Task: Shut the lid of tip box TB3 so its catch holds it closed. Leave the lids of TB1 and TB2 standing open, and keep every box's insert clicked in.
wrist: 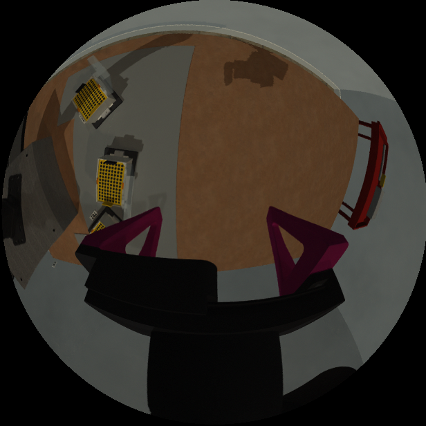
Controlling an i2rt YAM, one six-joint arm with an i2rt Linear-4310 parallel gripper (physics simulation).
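My gripper (214, 212) is open and empty, its two magenta fingers wide apart above the brown table. Three tip boxes with yellow inserts are at the left on the grey mat. One box (91, 100) is at the upper left, turned at an angle, with a clear lid (98, 66) sticking out beyond it. The middle box (111, 182) has a clear panel along its right side. The lower box (100, 227) is partly hidden behind my left finger; its lid cannot be made out. The box labels are too small to read surely. The inserts' seating cannot be judged in detail.
The grey mat (150, 115) lies along the left part of the brown table (265, 150). A grey metal plate (45, 185) with a black fixture (16, 210) is at the far left. A red frame (368, 185) stands beyond the table's right edge. A pale rim runs along the far edge.
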